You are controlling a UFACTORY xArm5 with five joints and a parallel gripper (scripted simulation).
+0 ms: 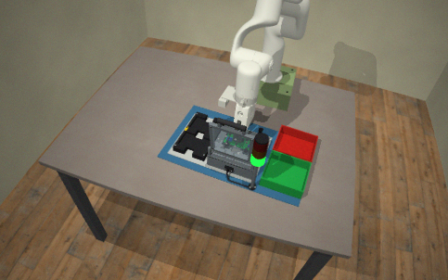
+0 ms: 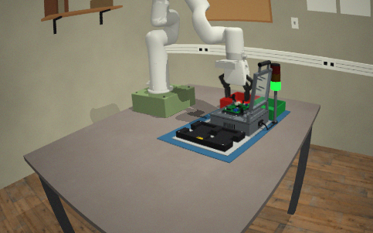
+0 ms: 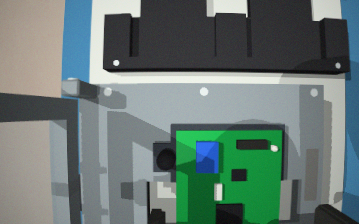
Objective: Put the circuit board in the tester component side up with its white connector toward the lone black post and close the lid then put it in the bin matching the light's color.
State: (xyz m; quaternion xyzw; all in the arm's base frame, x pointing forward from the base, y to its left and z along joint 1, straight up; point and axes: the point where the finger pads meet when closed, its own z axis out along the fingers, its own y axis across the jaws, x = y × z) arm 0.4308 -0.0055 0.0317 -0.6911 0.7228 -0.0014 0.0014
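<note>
My gripper is now 4 cm above the green circuit board. Also, from my hand: green bin 5 cm ahead, 20 cm to the left, 10 cm below; clear lid 12 cm ahead, 1 cm to the right, 7 cm above; nest 1 cm ahead, 1 cm to the left, 5 cm below.
</note>
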